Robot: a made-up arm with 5 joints.
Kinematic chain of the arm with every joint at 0, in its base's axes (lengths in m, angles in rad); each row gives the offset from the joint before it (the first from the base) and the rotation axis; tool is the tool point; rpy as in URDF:
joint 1: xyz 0.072 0 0.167 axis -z
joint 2: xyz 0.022 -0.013 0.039 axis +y
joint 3: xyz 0.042 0 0.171 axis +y
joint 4: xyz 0.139 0 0.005 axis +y
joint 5: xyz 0.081 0.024 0 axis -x
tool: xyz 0 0 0 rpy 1.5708 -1.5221 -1.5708
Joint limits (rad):
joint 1: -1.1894..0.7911
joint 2: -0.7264..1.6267
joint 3: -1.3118..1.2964
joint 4: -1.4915..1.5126
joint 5: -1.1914..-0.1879
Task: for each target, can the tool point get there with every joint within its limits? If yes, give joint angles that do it. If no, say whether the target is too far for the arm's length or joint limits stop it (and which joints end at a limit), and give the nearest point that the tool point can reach.
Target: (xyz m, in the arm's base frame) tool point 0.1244 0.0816 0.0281
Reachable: yes | joints -0.8862 1.4456 0.3207 1.1219 -0.6599
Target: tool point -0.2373 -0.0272 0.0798
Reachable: no: joint limits stop it (at a limit: joint 2, joint 3) | nearest point 0.0451 -0.0024 0.1101 | short by 0.285 m
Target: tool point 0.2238 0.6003 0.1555
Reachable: no: too far | nearest point 0.2169 0.3909 0.1723 | short by 0.210 m
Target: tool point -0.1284 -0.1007 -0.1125
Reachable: no: joint limits stop it (at a limit: joint 1, joint 2) | nearest point 0.0670 0.0170 0.0230 | short by 0.265 m
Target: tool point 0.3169 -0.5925 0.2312
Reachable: no: too far | nearest point 0.3736 -0.2894 0.2235 | short by 0.308 m
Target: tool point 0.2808 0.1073 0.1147
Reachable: yes | joints -0.4277 0.8714 -0.0330 1.2780 -0.8848
